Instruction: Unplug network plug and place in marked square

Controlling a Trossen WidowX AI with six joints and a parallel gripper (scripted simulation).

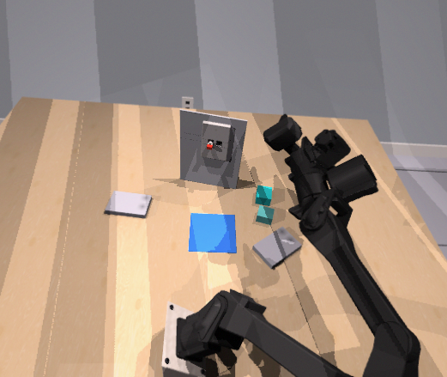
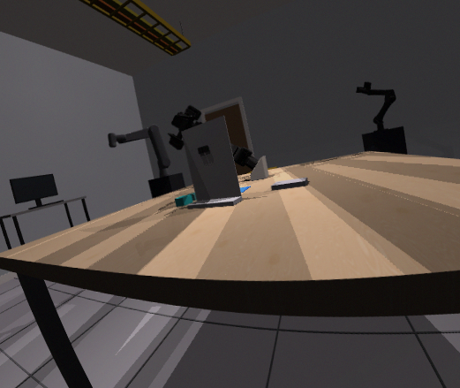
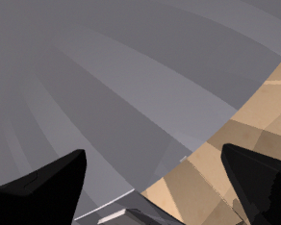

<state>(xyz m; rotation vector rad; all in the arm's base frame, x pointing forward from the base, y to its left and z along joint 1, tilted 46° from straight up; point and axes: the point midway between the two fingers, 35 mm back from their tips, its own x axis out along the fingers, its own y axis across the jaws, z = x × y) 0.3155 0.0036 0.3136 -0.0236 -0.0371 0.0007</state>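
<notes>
Now: the red network plug 100 mm ahead of my gripper tip, 170 mm to the left of it and 130 mm below it. Also, from my gripper tip: teal block (60 mm ahead, 10 mm to the left, 290 mm below); then grey upright panel (120 mm ahead, 160 mm to the left, 190 mm below); then blue marked square (60 mm behind, 160 mm to the left, 300 mm below).
</notes>
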